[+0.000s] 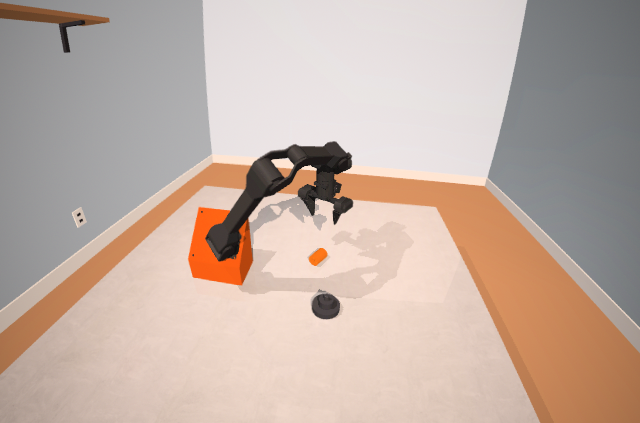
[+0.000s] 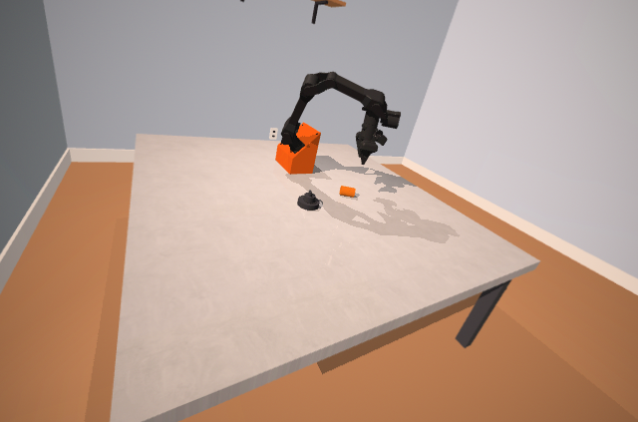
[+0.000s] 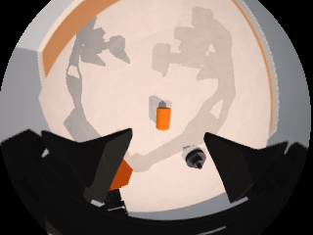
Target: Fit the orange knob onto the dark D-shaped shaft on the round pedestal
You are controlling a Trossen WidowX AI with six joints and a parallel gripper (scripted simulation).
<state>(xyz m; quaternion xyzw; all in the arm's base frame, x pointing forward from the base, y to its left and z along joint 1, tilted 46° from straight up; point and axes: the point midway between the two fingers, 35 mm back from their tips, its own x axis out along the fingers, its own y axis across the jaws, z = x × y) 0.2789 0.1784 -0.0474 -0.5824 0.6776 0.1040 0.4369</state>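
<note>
Now: the orange knob 10 mm behind my gripper tip, 20 mm to the right of it and 150 mm below it. The rest, counted from my gripper tip: shaft (40 mm ahead, 240 mm to the right, 140 mm below).
</note>
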